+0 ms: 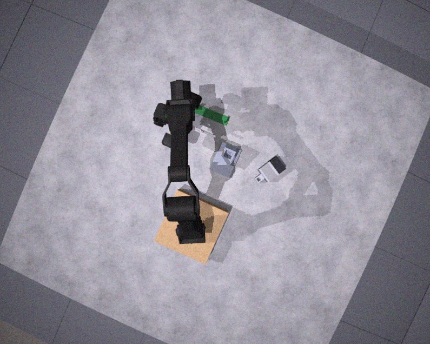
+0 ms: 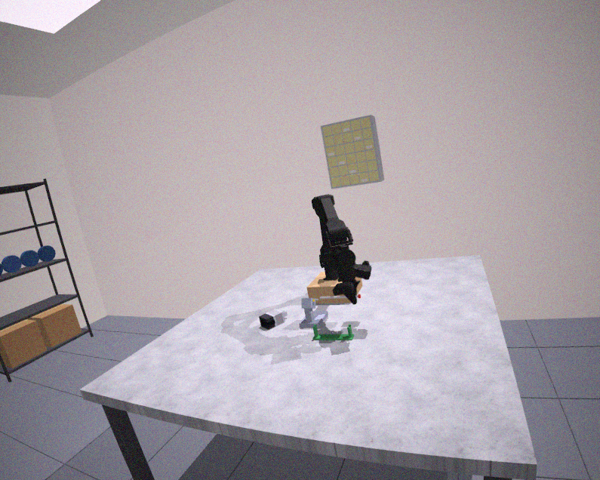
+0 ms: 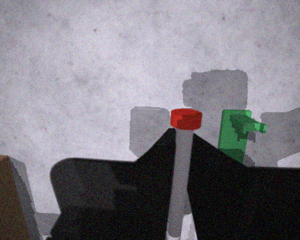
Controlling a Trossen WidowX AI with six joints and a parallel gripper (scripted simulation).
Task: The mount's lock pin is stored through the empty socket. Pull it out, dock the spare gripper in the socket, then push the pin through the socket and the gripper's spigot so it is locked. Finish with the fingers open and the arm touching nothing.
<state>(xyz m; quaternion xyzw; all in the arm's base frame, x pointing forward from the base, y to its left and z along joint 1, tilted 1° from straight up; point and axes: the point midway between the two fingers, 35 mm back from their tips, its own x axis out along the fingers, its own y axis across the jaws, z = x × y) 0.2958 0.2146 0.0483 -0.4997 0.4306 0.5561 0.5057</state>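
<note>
Right now the green cradle is 90 mm ahead of my gripper tip, 70 mm below it and 60 mm to the right of it. Round my gripper tip: socket mount 190 mm to the right, 40 mm below, 20 mm behind; spare gripper 350 mm to the right, 70 mm below, 10 mm ahead.
</note>
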